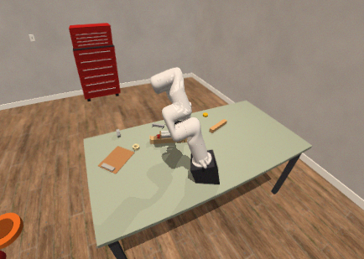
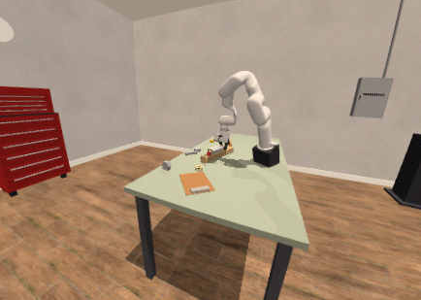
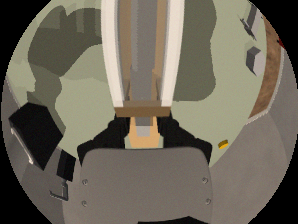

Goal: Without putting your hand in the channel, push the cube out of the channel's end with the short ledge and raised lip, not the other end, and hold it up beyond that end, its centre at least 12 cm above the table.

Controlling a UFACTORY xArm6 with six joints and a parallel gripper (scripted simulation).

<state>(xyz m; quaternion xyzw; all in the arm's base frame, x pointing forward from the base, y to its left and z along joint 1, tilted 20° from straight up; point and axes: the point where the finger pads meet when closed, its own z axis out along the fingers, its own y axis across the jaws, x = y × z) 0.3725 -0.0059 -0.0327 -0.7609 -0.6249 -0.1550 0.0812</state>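
My gripper is now 20 cm to the right of the red cube, 4 cm short of it and 1 cm above it. From my hand the other things lie so: grey tool 24 cm ahead, 16 cm to the left, 6 cm below; thin grey rod 12 cm to the left, 2 cm ahead, 1 cm below; wooden channel 11 cm to the left, 2 cm ahead, 1 cm below.
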